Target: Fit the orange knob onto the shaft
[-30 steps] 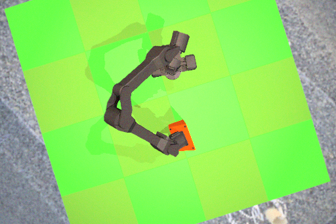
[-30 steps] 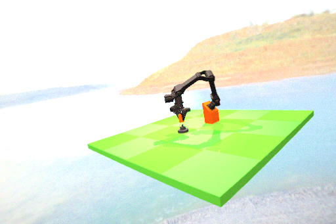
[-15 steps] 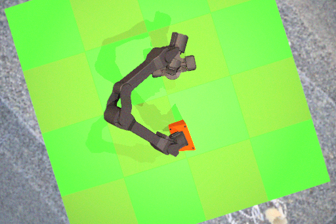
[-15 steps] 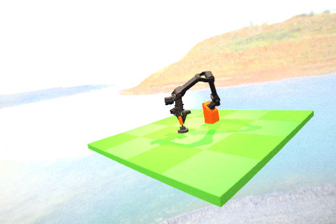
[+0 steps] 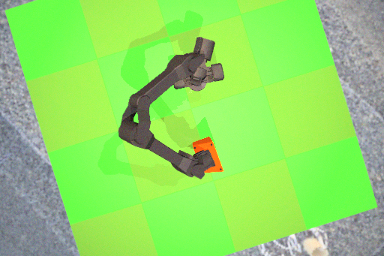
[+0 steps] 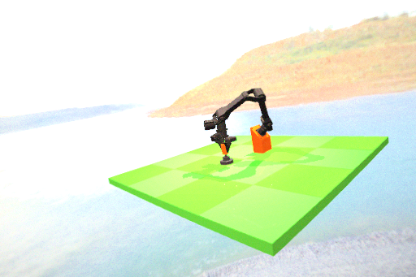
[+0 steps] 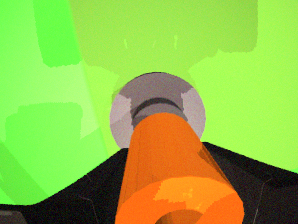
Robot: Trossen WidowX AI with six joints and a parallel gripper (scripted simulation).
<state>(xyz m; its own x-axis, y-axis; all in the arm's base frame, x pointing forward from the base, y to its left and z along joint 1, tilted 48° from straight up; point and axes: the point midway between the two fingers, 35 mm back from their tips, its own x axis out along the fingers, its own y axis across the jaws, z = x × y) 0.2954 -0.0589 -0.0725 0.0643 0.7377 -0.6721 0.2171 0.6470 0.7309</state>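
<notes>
Now: gripper tip 2 cm below the orange knob. Round my gripper tip: round grey pedestal 4 cm below.
</notes>
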